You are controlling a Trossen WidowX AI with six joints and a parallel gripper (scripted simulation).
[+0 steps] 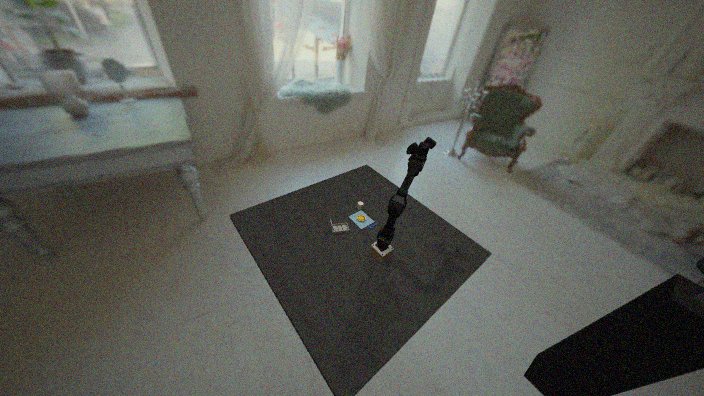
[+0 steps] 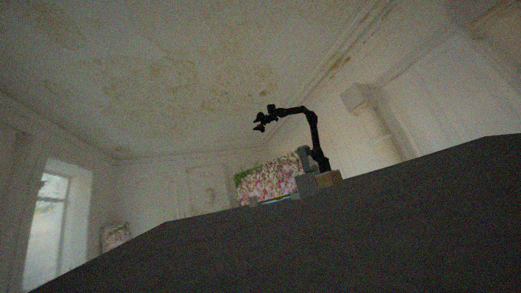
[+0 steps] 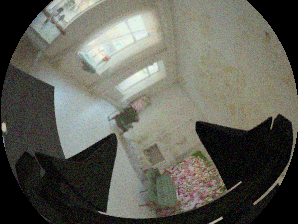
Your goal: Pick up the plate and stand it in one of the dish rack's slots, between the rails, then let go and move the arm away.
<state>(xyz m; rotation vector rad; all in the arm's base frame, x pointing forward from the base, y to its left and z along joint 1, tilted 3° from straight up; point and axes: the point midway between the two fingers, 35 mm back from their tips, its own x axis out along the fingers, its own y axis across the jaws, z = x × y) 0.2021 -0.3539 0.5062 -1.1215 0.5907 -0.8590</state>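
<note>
The yellow plate is 11 cm ahead of my gripper tip, 30 cm to the left of it and 58 cm below it. Round my gripper tip: blue spoon 2 cm ahead, 27 cm to the left, 59 cm below; then white cup 22 cm ahead, 23 cm to the left, 57 cm below; then light blue pad 12 cm ahead, 30 cm to the left, 60 cm below.
</note>
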